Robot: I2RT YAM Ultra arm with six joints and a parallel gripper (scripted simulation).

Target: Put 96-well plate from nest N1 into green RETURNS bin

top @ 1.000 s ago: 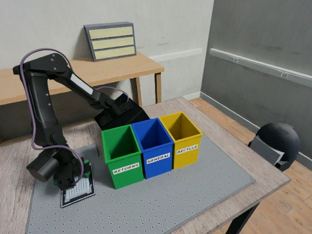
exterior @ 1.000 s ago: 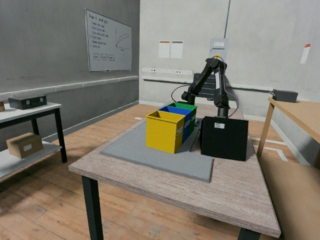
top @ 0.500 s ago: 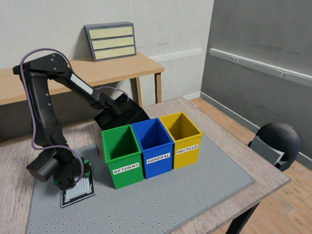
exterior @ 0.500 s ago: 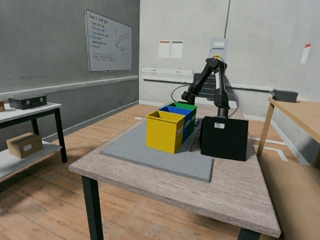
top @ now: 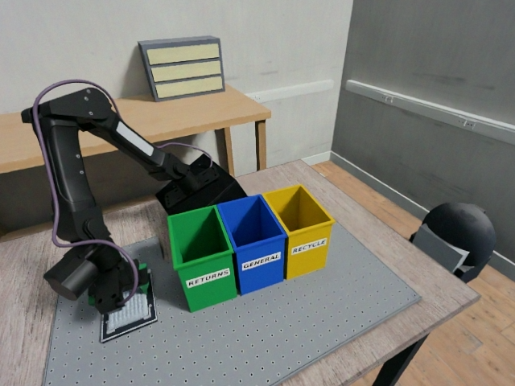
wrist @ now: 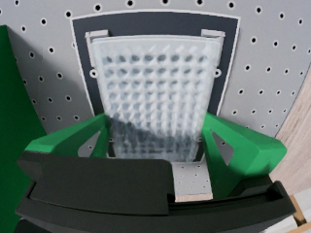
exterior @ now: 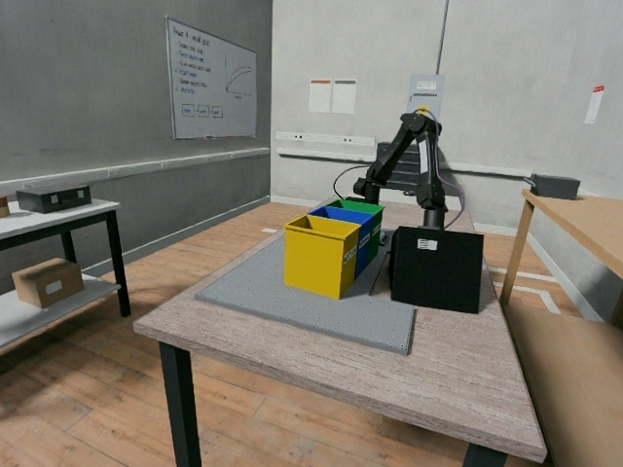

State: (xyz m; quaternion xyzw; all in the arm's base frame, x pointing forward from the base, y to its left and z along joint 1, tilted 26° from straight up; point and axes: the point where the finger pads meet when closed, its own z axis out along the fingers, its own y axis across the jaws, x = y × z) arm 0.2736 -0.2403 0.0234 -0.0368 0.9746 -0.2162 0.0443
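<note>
The black plate nest N1 is 1 cm ahead of my hand and 1 cm below it. The rest, counted from my hand: green returns bin: 1 cm ahead, 20 cm to the left, 7 cm above; then blue general bin: 1 cm ahead, 34 cm to the left, 7 cm above; then 96-well plate: 1 cm ahead.
</note>
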